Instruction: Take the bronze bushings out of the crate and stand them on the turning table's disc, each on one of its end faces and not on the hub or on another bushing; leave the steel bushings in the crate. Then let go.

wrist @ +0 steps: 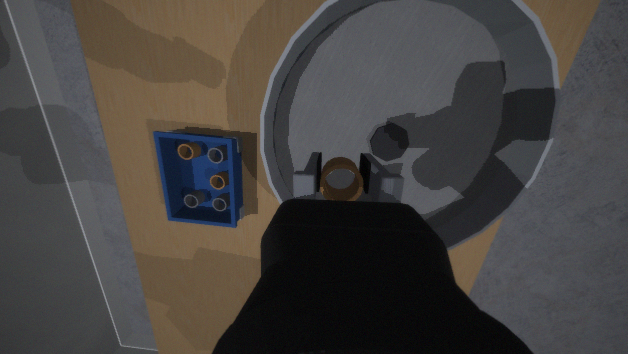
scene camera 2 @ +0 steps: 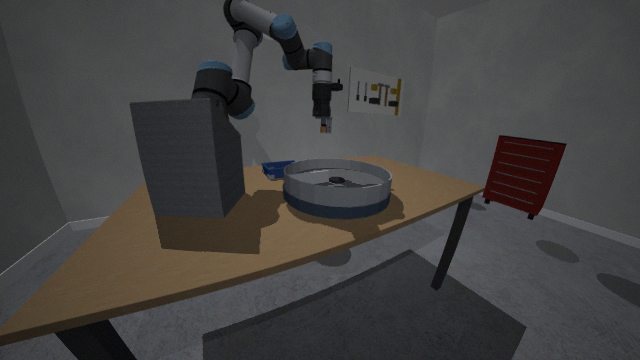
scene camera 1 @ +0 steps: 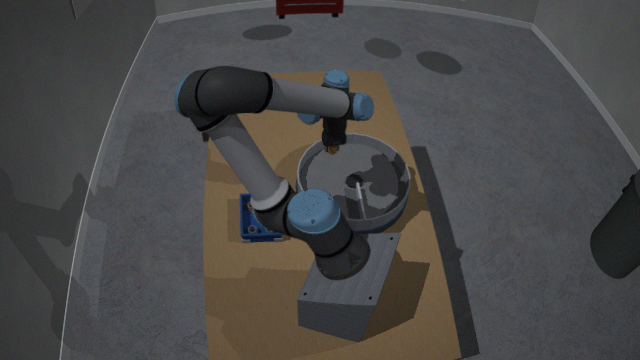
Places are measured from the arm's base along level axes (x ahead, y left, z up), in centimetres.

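Pixels of known places: gripper, fingertip midpoint: [wrist: 340,165] [scene camera 2: 325,132] [scene camera 1: 331,149]; arm's base, origin of the base link: [scene camera 2: 205,123] [scene camera 1: 344,258].
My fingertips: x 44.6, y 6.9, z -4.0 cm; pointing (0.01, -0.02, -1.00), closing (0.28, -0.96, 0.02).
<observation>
For each thing: its top centre in the pictures, then the offset to it from my fingertips. "pt": a spot on its surface instead. Level surfaces: height alone.
- bronze bushing, middle of its top: [wrist: 341,185] [scene camera 1: 332,145] [scene camera 2: 324,126] dx -0.9, dy -0.2, dz +2.6 cm
- turning table's disc, middle of its top: [wrist: 390,143] [scene camera 1: 354,180] [scene camera 2: 336,178] dx +2.3, dy -9.3, dz -17.6 cm
- dark hub, middle of its top: [wrist: 390,143] [scene camera 1: 354,180] [scene camera 2: 336,178] dx +2.3, dy -9.3, dz -17.6 cm
- blue crate, middle of its top: [wrist: 197,183] [scene camera 1: 259,213] [scene camera 2: 281,164] dx -16.2, dy +22.9, dz -18.7 cm
- thin pale bar, surface spot: [scene camera 1: 361,201] pt dx -10.3, dy -12.0, dz -13.5 cm
- wooden table, its level: dz -23.7 cm
My gripper [scene camera 1: 332,149] [scene camera 2: 326,128] [wrist: 340,165] is shut on a bronze bushing [scene camera 1: 332,150] [scene camera 2: 323,129] [wrist: 341,194], held upright high above the turning table's disc [scene camera 1: 325,170] [wrist: 340,90]. The dark hub [scene camera 1: 354,180] [scene camera 2: 337,180] [wrist: 389,142] is at the disc's middle. No bushing shows standing on the disc; the gripper hides part of it in the wrist view. The blue crate [scene camera 1: 262,238] [scene camera 2: 272,170] [wrist: 159,170] holds two bronze bushings [wrist: 188,150] [wrist: 218,181] and three steel bushings, one [wrist: 216,154] beside the far bronze one, two [wrist: 194,199] [wrist: 220,202] at the near end.
A raised pale wall [scene camera 2: 337,192] [wrist: 268,107] rings the disc. A thin pale bar [scene camera 1: 361,201] runs from the hub towards the wall. The arm's grey pedestal [scene camera 1: 345,310] [scene camera 2: 185,160] stands beside the turning table on the wooden table [scene camera 1: 240,310] [scene camera 2: 200,270].
</observation>
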